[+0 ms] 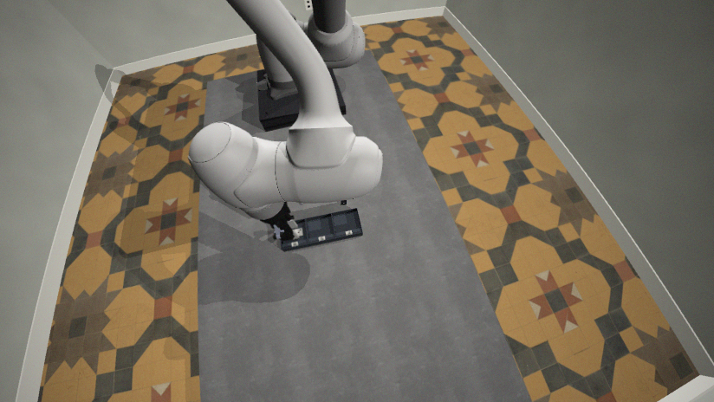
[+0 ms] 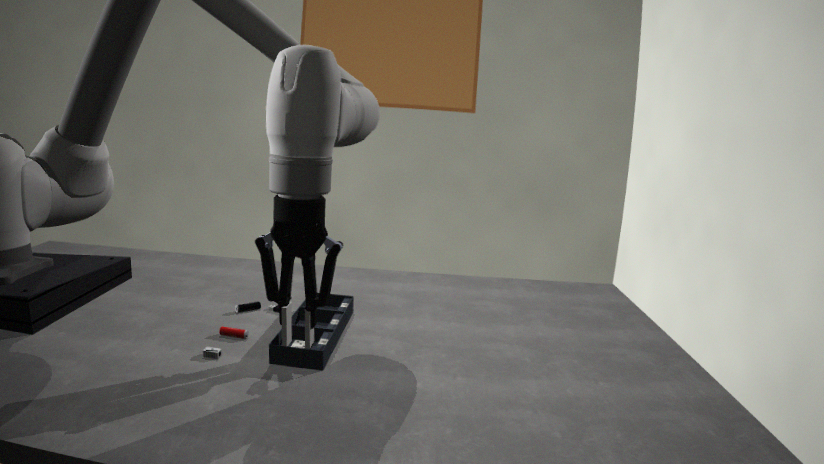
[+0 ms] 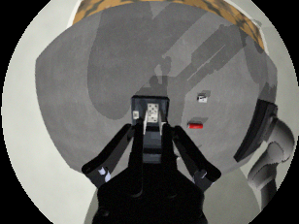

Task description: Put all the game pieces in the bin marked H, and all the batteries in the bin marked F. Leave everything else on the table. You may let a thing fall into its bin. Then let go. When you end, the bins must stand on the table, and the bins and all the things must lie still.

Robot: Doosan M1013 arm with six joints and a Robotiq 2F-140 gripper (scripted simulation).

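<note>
Now: the white domino 4 cm below my hand. Also, from my hand: black three-compartment bin: 8 cm to the left, 3 cm below, 2 cm ahead; silver-grey thing: 13 cm behind, 4 cm below, 2 cm to the right; red battery: 11 cm behind, 6 cm to the left, 4 cm below.
</note>
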